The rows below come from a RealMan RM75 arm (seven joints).
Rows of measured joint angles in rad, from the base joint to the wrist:
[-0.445, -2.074, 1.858, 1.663, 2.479, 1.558, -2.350]
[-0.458, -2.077, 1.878, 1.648, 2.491, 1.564, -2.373]
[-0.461, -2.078, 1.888, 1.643, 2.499, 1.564, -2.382]
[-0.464, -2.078, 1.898, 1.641, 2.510, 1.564, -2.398]
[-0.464, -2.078, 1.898, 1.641, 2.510, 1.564, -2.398]
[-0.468, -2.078, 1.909, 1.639, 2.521, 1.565, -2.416]
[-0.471, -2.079, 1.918, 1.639, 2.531, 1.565, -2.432]
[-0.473, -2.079, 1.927, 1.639, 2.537, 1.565, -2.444]
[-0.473, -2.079, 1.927, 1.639, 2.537, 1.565, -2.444]
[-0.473, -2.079, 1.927, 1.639, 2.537, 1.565, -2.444]
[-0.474, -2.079, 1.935, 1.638, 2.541, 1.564, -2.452]
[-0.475, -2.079, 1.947, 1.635, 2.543, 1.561, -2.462]
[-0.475, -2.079, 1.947, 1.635, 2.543, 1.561, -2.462]
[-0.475, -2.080, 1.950, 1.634, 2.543, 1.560, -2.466]
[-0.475, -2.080, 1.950, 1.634, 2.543, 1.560, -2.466]
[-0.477, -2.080, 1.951, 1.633, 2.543, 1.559, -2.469]
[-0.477, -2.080, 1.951, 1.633, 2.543, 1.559, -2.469]
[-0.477, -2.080, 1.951, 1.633, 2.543, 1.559, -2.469]
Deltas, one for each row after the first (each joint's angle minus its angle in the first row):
[-0.013, -0.003, 0.020, -0.015, 0.012, 0.006, -0.023]
[-0.016, -0.004, 0.030, -0.020, 0.020, 0.006, -0.032]
[-0.019, -0.004, 0.040, -0.022, 0.031, 0.006, -0.048]
[-0.019, -0.004, 0.040, -0.022, 0.031, 0.006, -0.048]
[-0.023, -0.004, 0.051, -0.024, 0.042, 0.007, -0.066]
[-0.026, -0.005, 0.060, -0.024, 0.052, 0.007, -0.082]
[-0.028, -0.005, 0.069, -0.024, 0.058, 0.007, -0.094]
[-0.028, -0.005, 0.069, -0.024, 0.058, 0.007, -0.094]
[-0.028, -0.005, 0.069, -0.024, 0.058, 0.007, -0.094]
[-0.029, -0.005, 0.077, -0.025, 0.062, 0.006, -0.102]
[-0.030, -0.005, 0.089, -0.028, 0.064, 0.003, -0.112]
[-0.030, -0.005, 0.089, -0.028, 0.064, 0.003, -0.112]
[-0.030, -0.006, 0.092, -0.029, 0.064, 0.002, -0.116]
[-0.030, -0.006, 0.092, -0.029, 0.064, 0.002, -0.116]
[-0.032, -0.006, 0.093, -0.030, 0.064, 0.001, -0.119]
[-0.032, -0.006, 0.093, -0.030, 0.064, 0.001, -0.119]
[-0.032, -0.006, 0.093, -0.030, 0.064, 0.001, -0.119]

